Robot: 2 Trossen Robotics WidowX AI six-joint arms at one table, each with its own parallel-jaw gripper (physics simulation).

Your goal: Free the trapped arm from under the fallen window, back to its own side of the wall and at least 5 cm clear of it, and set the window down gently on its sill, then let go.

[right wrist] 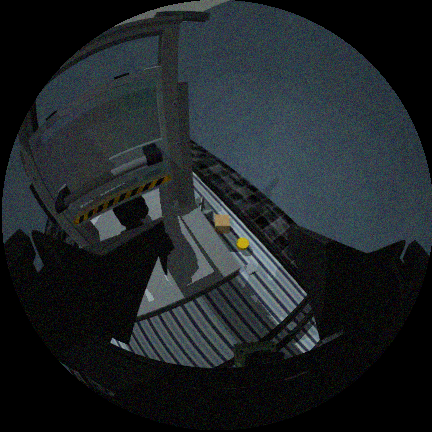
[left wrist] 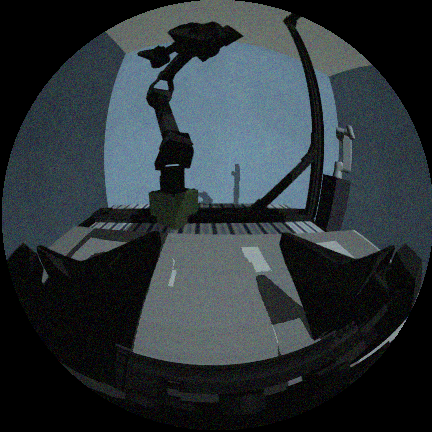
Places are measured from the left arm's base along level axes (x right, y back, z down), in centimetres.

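Pixels of known places: left gripper, between the fingertips: (right wrist: 151,280) (left wrist: 221,239); right gripper, between the fingertips: (right wrist: 228,229) (left wrist: 151,42); right arm's base, origin of its link: (right wrist: 257,360) (left wrist: 172,190).
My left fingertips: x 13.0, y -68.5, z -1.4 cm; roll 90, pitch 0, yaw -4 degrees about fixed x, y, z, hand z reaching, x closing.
Ahead of a thing's pixels: the offset from my left fingertips to its top centre. "pt": to the spot under its first point. Level surfaces: height alone.
In the right wrist view, the window @(pt dx -0.6, dy +18.5, dz -11.7 cm) (right wrist: 124,198) is a glazed sash with a yellow-and-black striped bottom rail, standing in a grey upright frame (right wrist: 171,120). Its rail rests low, across a dark arm part (right wrist: 131,210) that shows beneath it. The rest of that arm is mostly hidden behind my right gripper's finger. My right gripper (right wrist: 228,229) is open and empty, on the near side of the frame and apart from the window. My left gripper (left wrist: 221,239) is open and empty, low over a grey surface. The window does not show in the left wrist view. The other arm (left wrist: 172,150) stands raised there.
A green block (left wrist: 174,206) is at the raised arm's base. A dark post (left wrist: 317,125) with a slanting brace stands right of it. An orange block @(dx -27.7, dy +14.1, dz +7.2 cm) (right wrist: 222,221) and a yellow disc @(dx -30.7, dy +4.2, dz +10.5 cm) (right wrist: 243,243) lie right of the frame, by the striped surface @(dz +12.2 cm) (right wrist: 175,340).
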